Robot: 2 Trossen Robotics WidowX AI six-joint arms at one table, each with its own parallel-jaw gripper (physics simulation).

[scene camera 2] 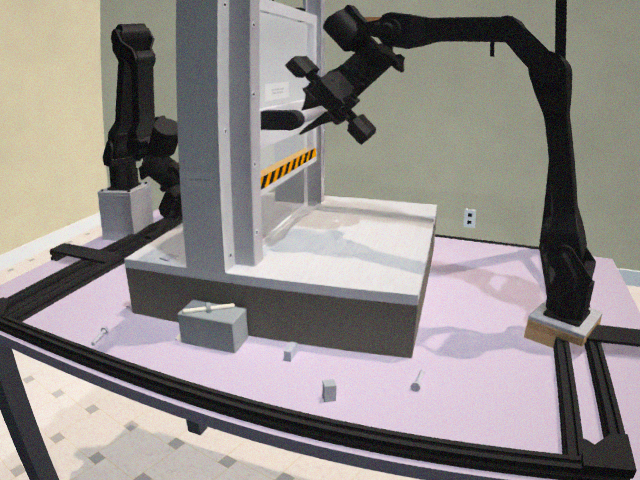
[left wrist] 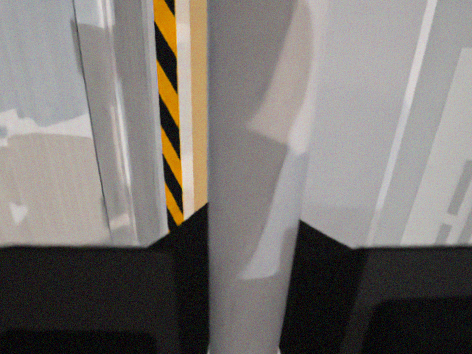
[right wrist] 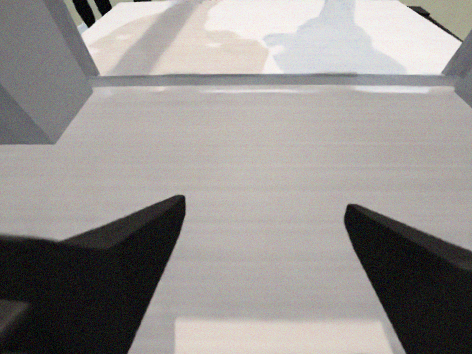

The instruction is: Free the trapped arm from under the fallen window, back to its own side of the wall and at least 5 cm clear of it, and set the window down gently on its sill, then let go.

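Pixels of known places: left gripper, fingertip midpoint: (scene camera 2: 297,130); right gripper, fingertip midpoint: (right wrist: 264,207); left arm's base, origin of the base link: (scene camera 2: 567,313); right arm's base, origin of the base link: (scene camera 2: 124,187).
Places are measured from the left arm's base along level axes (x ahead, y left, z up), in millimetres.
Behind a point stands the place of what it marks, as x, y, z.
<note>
The window (scene camera 2: 285,54) @[471, 167, 370] hangs raised in the grey wall frame (scene camera 2: 201,129) (right wrist: 45,65), its striped bottom rail (scene camera 2: 289,167) @[482, 150, 169] (left wrist: 169,100) @[466, 175, 171] well above the base. My left gripper (scene camera 2: 303,119) @[475, 138, 234] (left wrist: 238,207) @[475, 138, 234] is shut on the window's round handle bar (scene camera 2: 281,119) @[384, 247, 269] (left wrist: 250,175) @[420, 148, 271], on the picture's right side of the wall. My right arm (scene camera 2: 135,98) @[805, 301, 301] is folded at the picture's left of the wall. In the right wrist view my right gripper (right wrist: 264,207) @[611, 205, 65] is open and empty, its fingertips short of the sill strip (right wrist: 275,79); the wall hides it in the scene view.
The wall stands on a broad base (scene camera 2: 361,258) with a dark front side (scene camera 2: 289,312) @[302, 306, 11]. In front are a grey block (scene camera 2: 211,330) with a pale stick on top, two small grey blocks (scene camera 2: 289,352) @[264, 340, -24] (scene camera 2: 329,390) @[161, 366, -21] and two bolts (scene camera 2: 415,385) @[99, 276, -29] (scene camera 2: 98,336) @[492, 537, -31]. Black rails edge the table.
</note>
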